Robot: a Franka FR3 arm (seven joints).
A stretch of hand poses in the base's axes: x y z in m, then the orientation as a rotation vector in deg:
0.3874, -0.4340, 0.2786, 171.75, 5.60, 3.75
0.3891, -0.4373, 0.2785, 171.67, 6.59, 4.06
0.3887, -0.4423, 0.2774, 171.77, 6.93, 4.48
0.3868, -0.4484, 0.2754, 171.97, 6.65, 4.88
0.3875, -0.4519, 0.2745, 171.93, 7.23, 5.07
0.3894, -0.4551, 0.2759, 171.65, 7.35, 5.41
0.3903, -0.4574, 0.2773, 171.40, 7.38, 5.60
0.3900, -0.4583, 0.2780, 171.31, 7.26, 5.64
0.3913, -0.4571, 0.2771, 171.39, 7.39, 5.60
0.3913, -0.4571, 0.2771, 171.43, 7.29, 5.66
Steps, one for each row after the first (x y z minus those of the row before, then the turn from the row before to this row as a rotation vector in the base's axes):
0.0017, -0.0033, -0.0001, -0.05, -0.16, 0.67
-0.0004, -0.0050, -0.0011, 0.13, -0.26, 0.25
-0.0019, -0.0061, -0.0020, 0.21, -0.27, -0.17
0.0007, -0.0035, -0.0009, -0.02, -0.10, 0.39
0.0019, -0.0032, 0.0014, -0.26, -0.24, 0.10
0.0009, -0.0023, 0.0014, -0.24, -0.14, 0.03
-0.0003, -0.0009, 0.0007, -0.09, -0.04, -0.08
0.0013, 0.0012, -0.0009, 0.08, 0.04, 0.08
0.0000, 0.0000, 0.0000, 0.04, -0.04, -0.06

